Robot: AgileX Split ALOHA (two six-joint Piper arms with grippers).
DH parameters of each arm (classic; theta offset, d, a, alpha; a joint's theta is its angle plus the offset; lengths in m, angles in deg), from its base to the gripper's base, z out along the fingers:
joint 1: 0 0.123 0 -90
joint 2: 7.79 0 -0.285 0
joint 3: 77.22 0 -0.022 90
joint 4: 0 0.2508 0 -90
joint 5: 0 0 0.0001 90
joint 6: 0 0.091 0 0
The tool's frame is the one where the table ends.
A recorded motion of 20 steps. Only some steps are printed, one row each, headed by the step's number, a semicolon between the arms.
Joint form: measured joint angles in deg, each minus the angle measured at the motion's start. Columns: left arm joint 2, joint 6, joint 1, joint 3, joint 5, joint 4; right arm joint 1, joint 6, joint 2, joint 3, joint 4, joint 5.
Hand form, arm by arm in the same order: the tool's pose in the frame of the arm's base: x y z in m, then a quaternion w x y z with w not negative. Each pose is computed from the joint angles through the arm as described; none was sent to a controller.
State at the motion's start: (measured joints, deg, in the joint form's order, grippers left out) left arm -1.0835 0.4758 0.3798 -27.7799 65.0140 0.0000; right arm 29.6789 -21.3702 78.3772 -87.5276 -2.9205 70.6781
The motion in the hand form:
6: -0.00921 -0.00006 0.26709 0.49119 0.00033 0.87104 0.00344; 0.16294 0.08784 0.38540 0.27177 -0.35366 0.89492 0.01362
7: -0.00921 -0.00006 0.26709 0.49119 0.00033 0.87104 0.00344; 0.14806 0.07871 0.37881 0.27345 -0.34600 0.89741 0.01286
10: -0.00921 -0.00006 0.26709 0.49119 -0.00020 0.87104 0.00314; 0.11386 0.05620 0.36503 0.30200 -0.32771 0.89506 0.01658
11: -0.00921 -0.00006 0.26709 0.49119 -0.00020 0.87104 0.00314; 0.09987 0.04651 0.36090 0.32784 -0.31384 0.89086 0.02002
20: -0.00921 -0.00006 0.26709 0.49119 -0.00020 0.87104 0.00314; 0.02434 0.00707 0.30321 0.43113 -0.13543 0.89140 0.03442
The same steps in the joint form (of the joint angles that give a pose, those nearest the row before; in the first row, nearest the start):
6: 0.00 -0.05 0.00 0.00 0.00 0.00; 0.00 8.11 -17.33 19.34 0.01 0.00
7: 0.00 -0.05 0.00 0.00 0.00 0.00; 0.00 9.09 -21.14 23.00 -0.37 0.00
10: 0.00 -0.12 0.00 0.00 0.00 0.00; -1.29 9.74 -31.07 31.05 -0.25 -1.58
11: 0.00 -0.12 0.00 0.00 0.00 0.00; -2.53 9.88 -35.71 34.03 0.07 -3.10
20: 0.00 -0.12 0.00 0.00 0.00 0.00; -18.13 15.63 -63.45 52.26 4.36 -6.58

